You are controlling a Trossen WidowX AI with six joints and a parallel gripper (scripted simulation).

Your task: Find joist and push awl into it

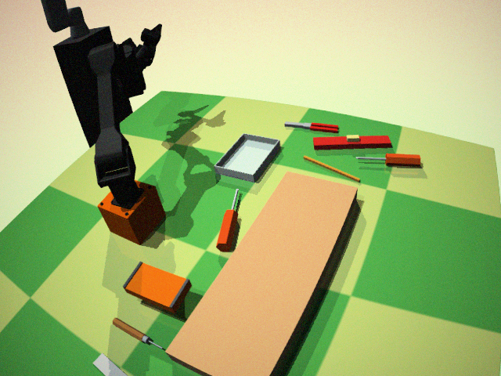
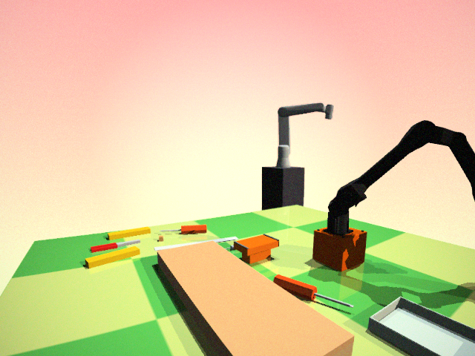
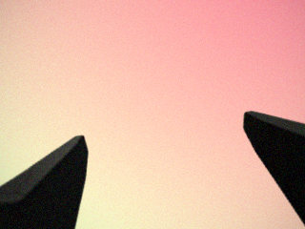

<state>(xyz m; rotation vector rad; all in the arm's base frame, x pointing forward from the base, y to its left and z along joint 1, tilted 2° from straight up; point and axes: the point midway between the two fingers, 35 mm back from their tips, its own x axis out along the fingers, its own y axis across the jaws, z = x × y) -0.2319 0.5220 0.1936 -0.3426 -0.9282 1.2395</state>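
Now: gripper tip 710 mm to the left of the orange stud finder, 420 mm short of it and 300 mm above it. Round my gripper tip: red level (660 mm ahead, 300 mm below, 90 mm to the right); then grey tray (400 mm ahead, 300 mm below, 240 mm to the right); then pencil (620 mm ahead, 310 mm below, 220 mm to the right).
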